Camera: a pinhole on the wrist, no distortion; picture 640 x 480 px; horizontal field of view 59.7 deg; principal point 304.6 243.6 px. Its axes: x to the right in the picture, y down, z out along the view. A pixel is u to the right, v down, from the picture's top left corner.
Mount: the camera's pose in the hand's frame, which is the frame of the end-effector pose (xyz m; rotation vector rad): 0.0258 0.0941 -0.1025 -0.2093 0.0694 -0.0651
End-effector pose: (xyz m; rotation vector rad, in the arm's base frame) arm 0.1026 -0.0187 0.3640 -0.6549 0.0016 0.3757
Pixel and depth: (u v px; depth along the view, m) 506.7 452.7 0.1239
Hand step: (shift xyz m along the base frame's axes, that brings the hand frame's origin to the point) 0.0211 0.1493 -0.1012
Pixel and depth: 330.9 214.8 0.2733
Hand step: -0.0110 0.2175 0.0449
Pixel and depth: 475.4 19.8 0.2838
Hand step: 0.0844 0.1835 0.1176
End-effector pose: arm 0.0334 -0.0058 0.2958 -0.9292 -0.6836 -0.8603
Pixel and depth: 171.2 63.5 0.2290
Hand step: 0.0359 0.1530 0.0205
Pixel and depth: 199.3 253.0 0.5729
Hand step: 0.1153 0.4963 0.0831
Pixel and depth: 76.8 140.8 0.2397
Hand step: 0.0445 0.1835 -0.0226
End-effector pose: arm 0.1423 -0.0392 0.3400 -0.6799 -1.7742 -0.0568
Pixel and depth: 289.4 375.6 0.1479
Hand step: 0.0392 0.1593 -0.0277
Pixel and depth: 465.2 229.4 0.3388
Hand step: -0.1477 0.2682 0.0159
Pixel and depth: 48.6 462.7 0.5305
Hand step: -0.1110 0.4285 -0.4003
